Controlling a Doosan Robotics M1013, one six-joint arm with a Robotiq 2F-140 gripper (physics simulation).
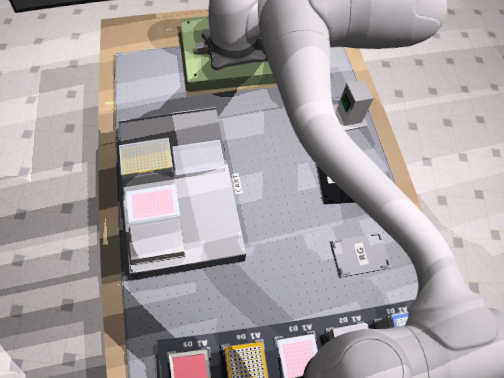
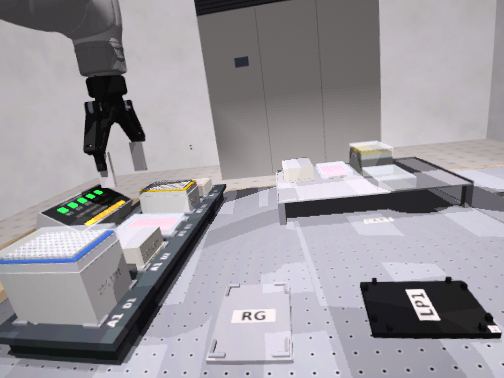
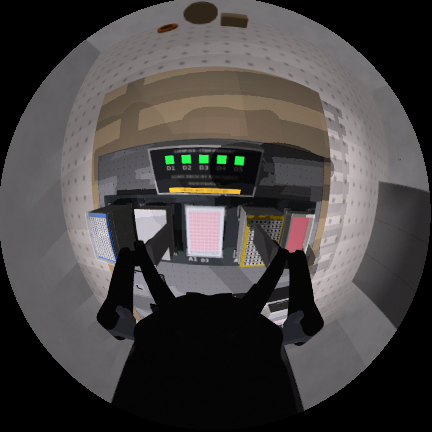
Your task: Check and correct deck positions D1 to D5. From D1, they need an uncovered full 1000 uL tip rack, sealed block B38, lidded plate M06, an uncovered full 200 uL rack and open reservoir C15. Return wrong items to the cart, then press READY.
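Where they show: gripper, fingertip midpoint: (image 2: 126, 177) (image 3: 212, 233); arm's base, link origin: (image 1: 233, 46).
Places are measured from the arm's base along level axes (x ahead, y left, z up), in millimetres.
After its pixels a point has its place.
My gripper (image 2: 123, 167) {x 1030, y -129, z 129 mm} (image 3: 212, 233) {x 1030, y -129, z 129 mm} is open and empty, above the deck near D3. D1 holds a blue-rimmed tip rack (image 1: 400, 321) {x 969, y 120, z 115 mm} (image 2: 60, 280) (image 3: 101, 236) {x 1025, y 126, z 114 mm}. D2 holds a low block with a pale top (image 2: 145, 248) {x 943, y 48, z 40 mm} (image 3: 149, 222) {x 1034, y 15, z 53 mm}. D3 holds a pink-welled plate (image 1: 297, 355) {x 967, y -107, z 29 mm} (image 3: 205, 230) {x 998, y -109, z 31 mm}. D4 holds a yellow-rimmed rack (image 1: 245, 360) {x 947, y -226, z 73 mm} (image 3: 274, 227) {x 1009, y -252, z 81 mm} with dark openings. D5 holds a red-topped reservoir (image 1: 190, 369) {x 932, y -347, z 26 mm} (image 3: 298, 234) {x 955, y -359, z 26 mm}. The cart (image 1: 215, 210) {x 570, y -198, z 21 mm} (image 2: 320, 188) {x 587, y -215, z 21 mm} bears a yellow rack (image 1: 146, 157) {x 415, y -340, z 92 mm}, a pink plate (image 1: 152, 203) {x 519, y -351, z 38 mm} and a pale block (image 1: 156, 240) {x 629, y -357, z 63 mm}. Item codes are unreadable.
The status panel (image 2: 85, 206) {x 1131, y -107, z 81 mm} (image 3: 205, 172) {x 1123, y -125, z 78 mm} shows D1 to D5 lamps green above a yellow bar. A clear flat piece (image 1: 200, 157) {x 422, y -203, z 47 mm} lies on the cart. RG holder (image 1: 347, 262) {x 779, y 105, z -31 mm} (image 2: 250, 345) {x 771, y 202, z -31 mm}, black LP1 holder (image 2: 390, 320) {x 593, y 190, z -29 mm} and a grey device (image 1: 359, 102) {x 369, y 276, z 82 mm} stand on the table.
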